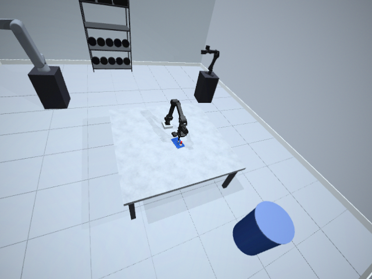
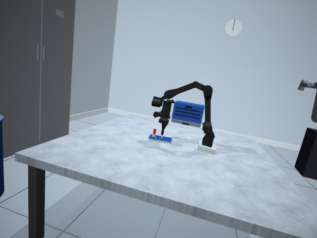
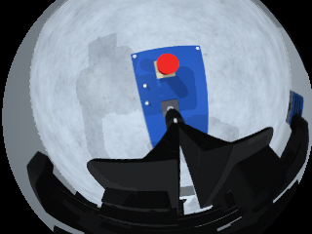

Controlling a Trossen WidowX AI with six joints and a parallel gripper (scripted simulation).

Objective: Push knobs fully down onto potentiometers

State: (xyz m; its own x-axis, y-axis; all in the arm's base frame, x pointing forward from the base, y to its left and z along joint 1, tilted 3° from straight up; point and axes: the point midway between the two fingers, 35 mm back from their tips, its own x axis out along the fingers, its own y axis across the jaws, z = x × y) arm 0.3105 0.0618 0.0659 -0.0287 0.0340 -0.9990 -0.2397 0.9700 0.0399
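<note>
Now: the red knob 50 mm ahead of my gripper tip, 20 mm below it and 10 mm to the left of it. From my gripper tip the other things lie so: black knob: 10 mm below.
</note>
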